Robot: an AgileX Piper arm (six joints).
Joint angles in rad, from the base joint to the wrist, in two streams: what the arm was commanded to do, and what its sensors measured. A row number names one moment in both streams.
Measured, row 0:
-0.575, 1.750, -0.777, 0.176, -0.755, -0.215
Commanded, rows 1 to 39:
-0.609, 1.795, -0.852, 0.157, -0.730, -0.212
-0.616, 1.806, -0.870, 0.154, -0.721, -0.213
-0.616, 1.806, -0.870, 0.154, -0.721, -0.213
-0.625, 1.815, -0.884, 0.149, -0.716, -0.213
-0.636, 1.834, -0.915, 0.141, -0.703, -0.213
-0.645, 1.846, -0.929, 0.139, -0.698, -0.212
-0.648, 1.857, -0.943, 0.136, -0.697, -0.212
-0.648, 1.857, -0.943, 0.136, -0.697, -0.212
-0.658, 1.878, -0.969, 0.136, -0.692, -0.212
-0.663, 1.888, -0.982, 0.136, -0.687, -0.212
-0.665, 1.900, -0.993, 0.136, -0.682, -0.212
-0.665, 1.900, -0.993, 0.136, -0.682, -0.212
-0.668, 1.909, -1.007, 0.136, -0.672, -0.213
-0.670, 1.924, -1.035, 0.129, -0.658, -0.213
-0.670, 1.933, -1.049, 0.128, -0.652, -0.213
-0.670, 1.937, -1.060, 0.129, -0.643, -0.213
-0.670, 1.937, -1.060, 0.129, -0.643, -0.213
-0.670, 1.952, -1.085, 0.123, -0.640, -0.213
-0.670, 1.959, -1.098, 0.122, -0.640, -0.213
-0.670, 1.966, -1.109, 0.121, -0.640, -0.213
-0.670, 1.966, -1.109, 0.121, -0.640, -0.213
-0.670, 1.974, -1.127, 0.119, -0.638, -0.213
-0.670, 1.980, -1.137, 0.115, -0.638, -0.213
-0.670, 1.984, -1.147, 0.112, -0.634, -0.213
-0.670, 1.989, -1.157, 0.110, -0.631, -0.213
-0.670, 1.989, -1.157, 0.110, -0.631, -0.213
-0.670, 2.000, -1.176, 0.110, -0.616, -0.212
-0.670, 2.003, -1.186, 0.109, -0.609, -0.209
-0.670, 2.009, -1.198, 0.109, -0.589, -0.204
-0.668, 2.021, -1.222, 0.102, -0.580, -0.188
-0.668, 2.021, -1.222, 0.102, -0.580, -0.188
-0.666, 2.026, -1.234, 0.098, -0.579, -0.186
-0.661, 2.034, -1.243, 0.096, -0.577, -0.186
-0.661, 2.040, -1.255, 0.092, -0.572, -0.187
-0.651, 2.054, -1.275, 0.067, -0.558, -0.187
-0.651, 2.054, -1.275, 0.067, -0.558, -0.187
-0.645, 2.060, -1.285, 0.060, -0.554, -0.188
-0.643, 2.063, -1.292, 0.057, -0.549, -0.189
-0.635, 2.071, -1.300, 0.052, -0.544, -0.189
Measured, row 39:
-0.675, 2.060, -1.272, 0.144, -0.556, -0.185
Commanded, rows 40 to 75:
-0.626, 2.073, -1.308, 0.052, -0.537, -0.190
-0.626, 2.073, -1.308, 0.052, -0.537, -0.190
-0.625, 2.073, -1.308, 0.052, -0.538, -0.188
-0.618, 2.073, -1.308, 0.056, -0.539, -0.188
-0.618, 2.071, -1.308, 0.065, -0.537, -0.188
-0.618, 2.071, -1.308, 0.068, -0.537, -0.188
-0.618, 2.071, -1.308, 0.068, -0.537, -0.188
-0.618, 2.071, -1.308, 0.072, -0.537, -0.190
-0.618, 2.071, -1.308, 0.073, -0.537, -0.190
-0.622, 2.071, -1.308, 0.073, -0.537, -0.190
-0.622, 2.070, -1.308, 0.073, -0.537, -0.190
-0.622, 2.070, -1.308, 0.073, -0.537, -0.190
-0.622, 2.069, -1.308, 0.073, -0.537, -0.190
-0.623, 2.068, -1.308, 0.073, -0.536, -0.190
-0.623, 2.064, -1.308, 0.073, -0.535, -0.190
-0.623, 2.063, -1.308, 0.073, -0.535, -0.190
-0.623, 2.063, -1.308, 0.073, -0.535, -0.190
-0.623, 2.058, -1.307, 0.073, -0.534, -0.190
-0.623, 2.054, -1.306, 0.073, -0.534, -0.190
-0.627, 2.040, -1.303, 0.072, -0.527, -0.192
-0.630, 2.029, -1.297, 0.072, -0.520, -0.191
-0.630, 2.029, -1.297, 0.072, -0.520, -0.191
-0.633, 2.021, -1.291, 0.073, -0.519, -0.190
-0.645, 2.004, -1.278, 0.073, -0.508, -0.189
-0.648, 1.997, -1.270, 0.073, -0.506, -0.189
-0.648, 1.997, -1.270, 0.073, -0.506, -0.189
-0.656, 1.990, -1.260, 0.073, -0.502, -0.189
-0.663, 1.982, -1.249, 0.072, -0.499, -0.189
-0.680, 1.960, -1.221, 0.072, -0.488, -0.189
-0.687, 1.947, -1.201, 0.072, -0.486, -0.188
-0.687, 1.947, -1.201, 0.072, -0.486, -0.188
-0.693, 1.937, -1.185, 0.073, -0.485, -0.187
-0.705, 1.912, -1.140, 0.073, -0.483, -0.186
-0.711, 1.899, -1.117, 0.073, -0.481, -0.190
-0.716, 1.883, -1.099, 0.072, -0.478, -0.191
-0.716, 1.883, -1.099, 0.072, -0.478, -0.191
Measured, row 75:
-0.697, 1.926, -1.144, 0.081, -0.482, -0.187
